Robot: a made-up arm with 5 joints. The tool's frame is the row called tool.
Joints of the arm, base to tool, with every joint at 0 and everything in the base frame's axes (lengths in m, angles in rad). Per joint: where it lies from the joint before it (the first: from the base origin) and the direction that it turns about. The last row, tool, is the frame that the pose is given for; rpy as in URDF.
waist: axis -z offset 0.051 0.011 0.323
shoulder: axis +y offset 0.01 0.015 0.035
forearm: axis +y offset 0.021 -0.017 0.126
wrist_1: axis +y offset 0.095 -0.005 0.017
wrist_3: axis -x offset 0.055 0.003 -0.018
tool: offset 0.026 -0.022 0.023 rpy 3.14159 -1.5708 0
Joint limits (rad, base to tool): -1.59..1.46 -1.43..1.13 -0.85..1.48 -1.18..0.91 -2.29..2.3
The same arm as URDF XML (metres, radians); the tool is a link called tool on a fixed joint. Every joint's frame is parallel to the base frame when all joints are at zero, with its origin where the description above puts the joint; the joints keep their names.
<robot name="arm">
  <joint name="waist" type="revolute">
    <parent link="base_link"/>
    <child link="link1"/>
    <origin xyz="0.0510 0.0110 0.3230"/>
    <axis xyz="0 0 -1"/>
    <limit lower="-1.5900" upper="1.4600"/>
  </joint>
  <joint name="shoulder" type="revolute">
    <parent link="link1"/>
    <child link="link2"/>
    <origin xyz="0.0100 0.0150 0.0350"/>
    <axis xyz="0 1 0"/>
    <limit lower="-1.4300" upper="1.1300"/>
  </joint>
  <joint name="forearm" type="revolute">
    <parent link="link2"/>
    <child link="link3"/>
    <origin xyz="0.0210 -0.0170 0.1260"/>
    <axis xyz="0 1 0"/>
    <limit lower="-0.8500" upper="1.4800"/>
  </joint>
  <joint name="wrist_1" type="revolute">
    <parent link="link3"/>
    <child link="link4"/>
    <origin xyz="0.0950 -0.0050 0.0170"/>
    <axis xyz="0 1 0"/>
    <limit lower="-1.1800" upper="0.9100"/>
  </joint>
  <joint name="wrist_3" type="revolute">
    <parent link="link4"/>
    <child link="link5"/>
    <origin xyz="0.0550 0.0030 -0.0180"/>
    <axis xyz="-1 0 0"/>
    <limit lower="-2.2900" upper="2.3000"/>
  </joint>
  <joint name="tool_joint" type="fixed">
    <parent link="link5"/>
    <child link="tool"/>
    <origin xyz="0.0260 -0.0220 0.0230" rpy="3.1416 -1.5708 0.0000"/>
  </joint>
  <link name="base_link"/>
  <link name="link1"/>
  <link name="link2"/>
  <link name="link3"/>
  <link name="link4"/>
  <link name="link5"/>
  <link name="tool"/>
</robot>

